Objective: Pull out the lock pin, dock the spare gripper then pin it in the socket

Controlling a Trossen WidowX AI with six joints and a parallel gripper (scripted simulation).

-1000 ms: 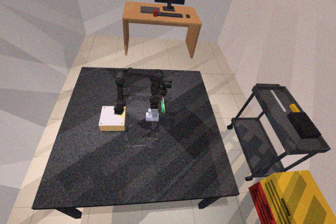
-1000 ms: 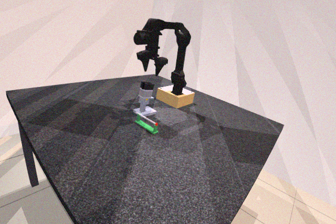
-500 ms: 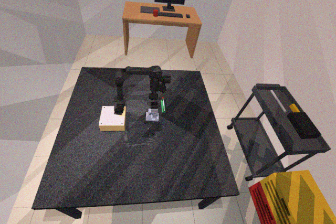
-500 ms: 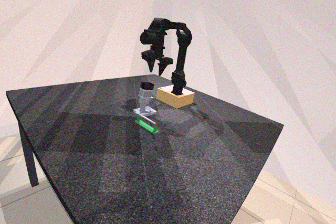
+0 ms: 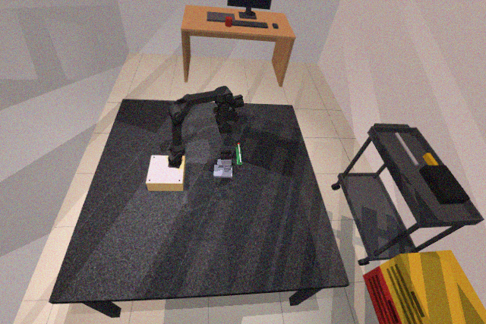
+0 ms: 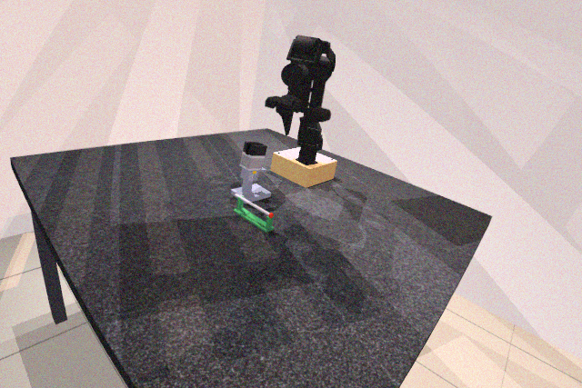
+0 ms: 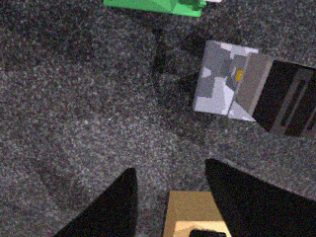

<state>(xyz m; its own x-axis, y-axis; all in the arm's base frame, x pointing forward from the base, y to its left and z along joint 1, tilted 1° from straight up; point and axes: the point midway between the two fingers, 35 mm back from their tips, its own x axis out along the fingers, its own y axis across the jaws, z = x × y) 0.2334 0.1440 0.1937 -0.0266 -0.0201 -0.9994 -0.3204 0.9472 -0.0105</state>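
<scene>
The green cradle lies 120 mm ahead of my gripper tip, 30 mm to the left of it and 210 mm below it. Also, from my gripper tip: grey mount (40 mm ahead, 110 mm to the right, 180 mm below); spare gripper (50 mm ahead, 110 mm to the right, 110 mm below).
</scene>
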